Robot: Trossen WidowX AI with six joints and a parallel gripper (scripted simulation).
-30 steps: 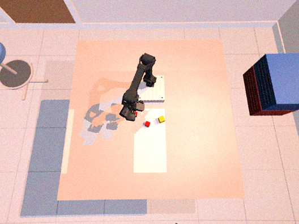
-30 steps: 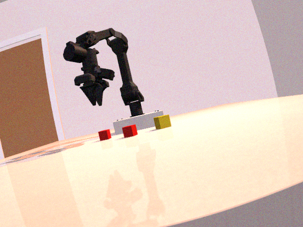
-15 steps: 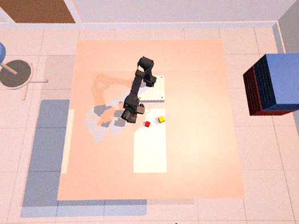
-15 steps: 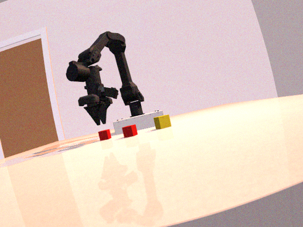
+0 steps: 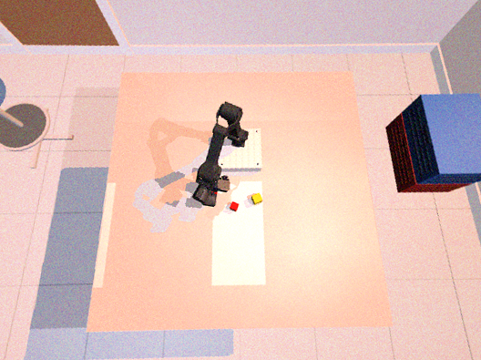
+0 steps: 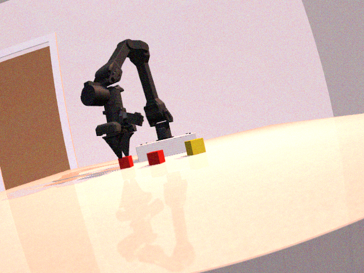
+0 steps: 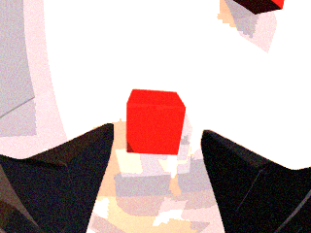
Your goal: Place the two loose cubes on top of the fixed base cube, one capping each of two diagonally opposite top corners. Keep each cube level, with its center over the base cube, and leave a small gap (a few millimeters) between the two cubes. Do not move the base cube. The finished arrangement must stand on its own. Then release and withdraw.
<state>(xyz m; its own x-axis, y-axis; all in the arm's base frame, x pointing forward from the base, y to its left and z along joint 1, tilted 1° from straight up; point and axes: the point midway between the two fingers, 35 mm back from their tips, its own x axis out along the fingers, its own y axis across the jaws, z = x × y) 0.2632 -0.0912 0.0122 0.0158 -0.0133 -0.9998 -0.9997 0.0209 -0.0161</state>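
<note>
Right now the yellow base cube is 1 cm ahead of my gripper tip, 21 cm to the left of it and 1 cm below it.
</note>
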